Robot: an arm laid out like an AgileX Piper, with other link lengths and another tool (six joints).
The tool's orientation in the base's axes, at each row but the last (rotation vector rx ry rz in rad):
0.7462, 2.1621, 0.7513
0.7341, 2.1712, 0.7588
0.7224, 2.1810, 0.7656
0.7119, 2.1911, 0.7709
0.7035, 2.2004, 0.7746
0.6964, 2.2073, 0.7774
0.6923, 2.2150, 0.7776
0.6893, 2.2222, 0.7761
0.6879, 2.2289, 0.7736
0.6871, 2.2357, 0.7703
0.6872, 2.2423, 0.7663
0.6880, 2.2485, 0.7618
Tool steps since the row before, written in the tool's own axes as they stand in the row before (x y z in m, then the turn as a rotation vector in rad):
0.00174, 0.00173, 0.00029, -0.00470, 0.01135, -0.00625
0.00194, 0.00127, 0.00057, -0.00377, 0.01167, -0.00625
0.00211, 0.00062, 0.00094, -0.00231, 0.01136, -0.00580
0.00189, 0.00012, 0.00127, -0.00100, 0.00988, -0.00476
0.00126, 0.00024, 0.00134, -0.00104, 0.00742, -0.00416
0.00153, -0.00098, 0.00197, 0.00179, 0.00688, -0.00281
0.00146, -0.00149, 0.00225, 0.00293, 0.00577, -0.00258
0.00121, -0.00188, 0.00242, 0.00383, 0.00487, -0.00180
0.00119, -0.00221, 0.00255, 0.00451, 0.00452, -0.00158
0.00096, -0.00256, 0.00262, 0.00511, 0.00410, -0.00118
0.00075, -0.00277, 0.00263, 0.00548, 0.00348, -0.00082
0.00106, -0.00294, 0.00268, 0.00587, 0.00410, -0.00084
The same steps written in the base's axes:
-0.00030, 0.00244, 0.00028, 0.00102, 0.00251, 0.01351
-0.00036, 0.00234, -0.00028, 0.00056, 0.00336, 0.01334
-0.00038, 0.00213, -0.00102, -0.00005, 0.00428, 0.01224
-0.00016, 0.00175, -0.00146, -0.00044, 0.00449, 0.01005
0.00029, 0.00143, -0.00115, -0.00059, 0.00299, 0.00801
0.00027, 0.00098, -0.00248, -0.00148, 0.00493, 0.00565
0.00037, 0.00068, -0.00297, -0.00230, 0.00500, 0.00427
0.00054, 0.00030, -0.00324, -0.00252, 0.00523, 0.00281
0.00055, 0.00010, -0.00353, -0.00288, 0.00550, 0.00216
0.00064, -0.00028, -0.00372, -0.00308, 0.00574, 0.00138
0.00070, -0.00056, -0.00379, -0.00322, 0.00566, 0.00059
0.00047, -0.00048, -0.00406, -0.00333, 0.00634, 0.00086

